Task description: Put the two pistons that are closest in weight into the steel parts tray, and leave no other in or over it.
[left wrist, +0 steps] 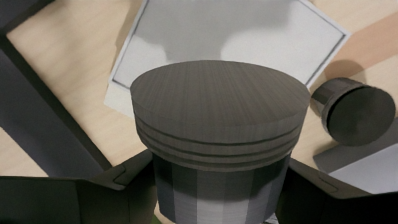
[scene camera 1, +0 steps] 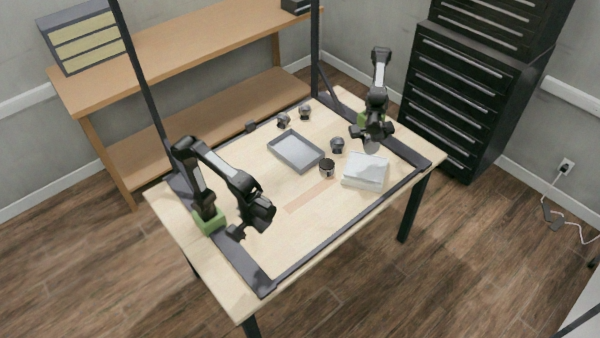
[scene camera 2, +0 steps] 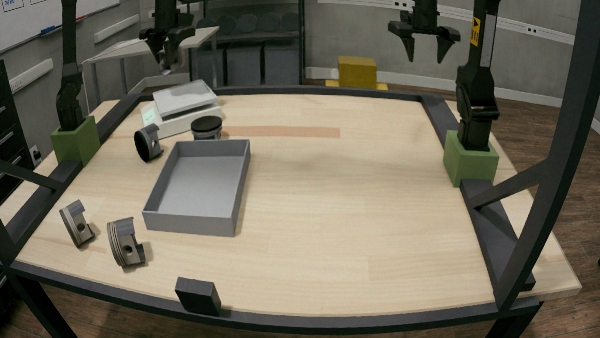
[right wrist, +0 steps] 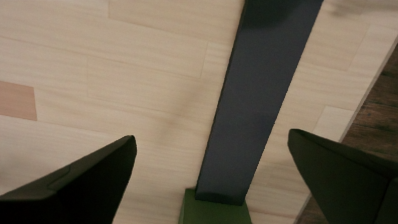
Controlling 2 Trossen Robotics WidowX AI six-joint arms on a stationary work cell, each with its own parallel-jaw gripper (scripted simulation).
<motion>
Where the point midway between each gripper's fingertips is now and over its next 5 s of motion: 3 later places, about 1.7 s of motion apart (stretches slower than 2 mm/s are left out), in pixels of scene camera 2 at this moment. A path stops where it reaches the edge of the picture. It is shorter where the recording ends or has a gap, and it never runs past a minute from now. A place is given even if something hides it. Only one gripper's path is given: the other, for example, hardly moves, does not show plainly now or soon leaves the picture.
My left gripper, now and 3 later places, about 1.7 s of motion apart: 165, 64; 135, 88; 107, 113; 107, 120
</motion>
